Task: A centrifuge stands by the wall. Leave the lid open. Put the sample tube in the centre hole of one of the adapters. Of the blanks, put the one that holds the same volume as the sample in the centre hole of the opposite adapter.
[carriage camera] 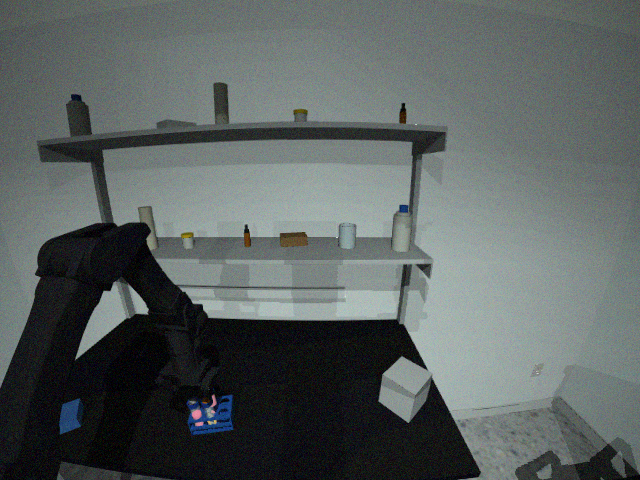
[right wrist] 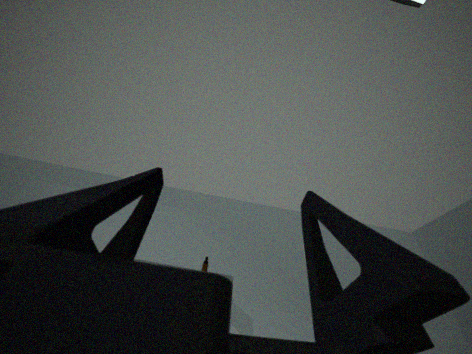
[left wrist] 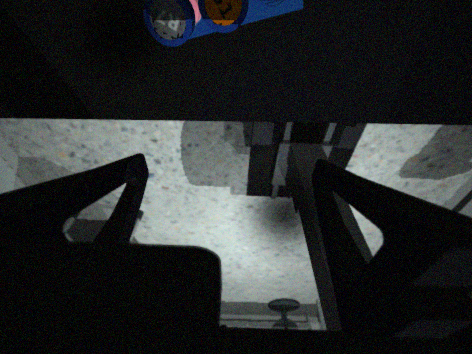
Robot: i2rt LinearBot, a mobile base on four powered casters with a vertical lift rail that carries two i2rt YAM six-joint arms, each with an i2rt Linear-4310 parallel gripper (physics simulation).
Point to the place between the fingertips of the left gripper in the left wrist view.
230, 165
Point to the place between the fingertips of the right gripper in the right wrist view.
234, 187
